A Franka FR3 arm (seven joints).
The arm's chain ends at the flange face. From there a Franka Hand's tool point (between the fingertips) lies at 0.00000 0.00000 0.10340 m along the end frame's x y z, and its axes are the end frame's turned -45 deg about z.
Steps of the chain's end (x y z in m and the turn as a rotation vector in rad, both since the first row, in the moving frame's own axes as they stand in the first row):
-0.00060, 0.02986, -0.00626, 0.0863, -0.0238, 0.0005
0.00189, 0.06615, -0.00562, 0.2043, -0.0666, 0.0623
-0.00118, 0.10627, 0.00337, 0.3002, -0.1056, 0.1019
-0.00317, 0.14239, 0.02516, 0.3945, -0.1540, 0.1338
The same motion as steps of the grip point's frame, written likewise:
-0.01697, 0.01265, -0.00667, 0.0779, 0.0442, 0.0005
-0.03484, 0.02878, -0.00800, 0.1916, 0.0974, 0.0623
-0.06052, 0.04591, -0.00182, 0.2869, 0.1376, 0.1019
-0.08328, 0.06080, 0.01604, 0.3878, 0.1701, 0.1338

